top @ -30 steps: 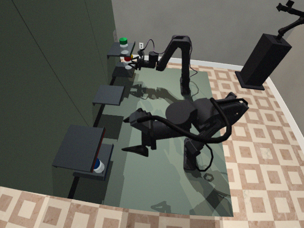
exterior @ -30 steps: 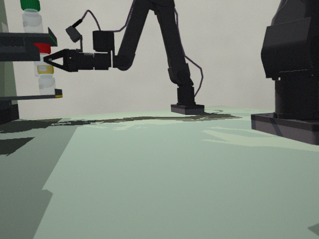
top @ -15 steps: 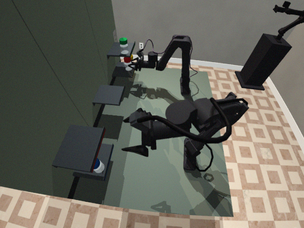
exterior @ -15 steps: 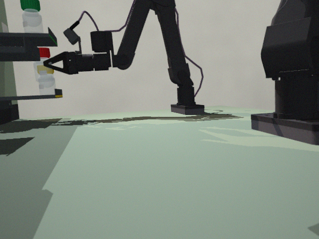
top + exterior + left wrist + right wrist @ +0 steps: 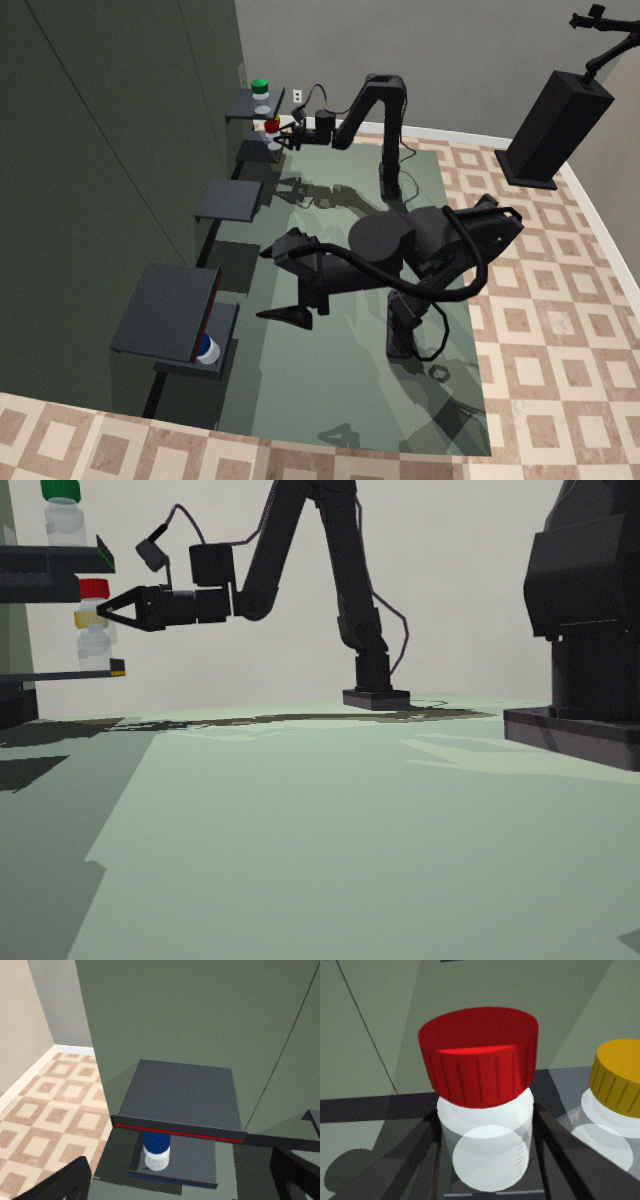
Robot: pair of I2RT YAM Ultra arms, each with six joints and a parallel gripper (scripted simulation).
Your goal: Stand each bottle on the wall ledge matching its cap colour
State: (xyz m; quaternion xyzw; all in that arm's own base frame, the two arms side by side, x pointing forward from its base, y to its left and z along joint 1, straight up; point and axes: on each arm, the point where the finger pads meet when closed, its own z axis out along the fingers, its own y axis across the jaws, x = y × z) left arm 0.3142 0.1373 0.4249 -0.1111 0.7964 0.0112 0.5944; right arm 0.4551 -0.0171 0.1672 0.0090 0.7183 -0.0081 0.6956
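The yellow-capped bottle lies 30 mm ahead of my right hand, 100 mm to the right of it and 50 mm below it. From my right hand the other things lie so: blue-capped bottle: 50 mm ahead, 780 mm to the left, 50 mm below; then red-capped bottle: 10 mm ahead, 10 mm below; then green-capped bottle: 40 mm ahead, 140 mm above.
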